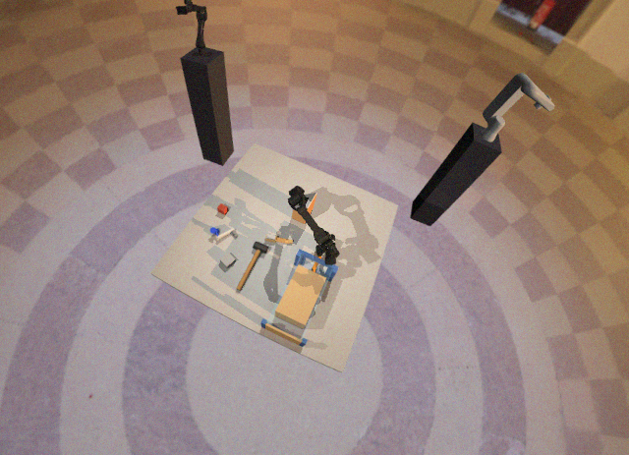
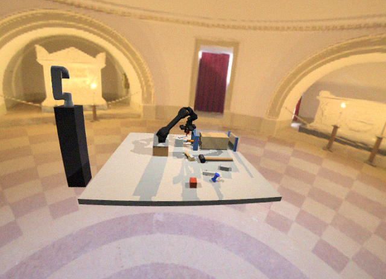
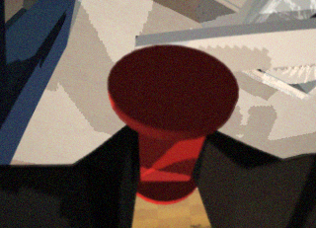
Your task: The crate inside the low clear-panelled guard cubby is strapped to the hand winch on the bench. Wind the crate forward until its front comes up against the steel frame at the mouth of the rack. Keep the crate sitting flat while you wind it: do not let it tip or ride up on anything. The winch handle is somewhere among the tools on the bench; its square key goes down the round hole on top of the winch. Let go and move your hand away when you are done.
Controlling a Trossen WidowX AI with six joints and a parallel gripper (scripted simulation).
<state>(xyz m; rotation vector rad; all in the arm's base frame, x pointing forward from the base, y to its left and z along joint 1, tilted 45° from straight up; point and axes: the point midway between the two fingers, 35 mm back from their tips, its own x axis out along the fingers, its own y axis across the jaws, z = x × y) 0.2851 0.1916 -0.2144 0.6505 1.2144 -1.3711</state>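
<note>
Now: the red-knobbed handle 30 mm to the right of my gripper tip, 30 mm below it and 30 mm behind it. From my gripper tip the other things lie so: winch (100 mm below, 100 mm behind, 70 mm to the right); red knob (20 mm to the right, 10 mm ahead); frame (80 mm to the right, 80 mm ahead, 30 mm below).
</note>
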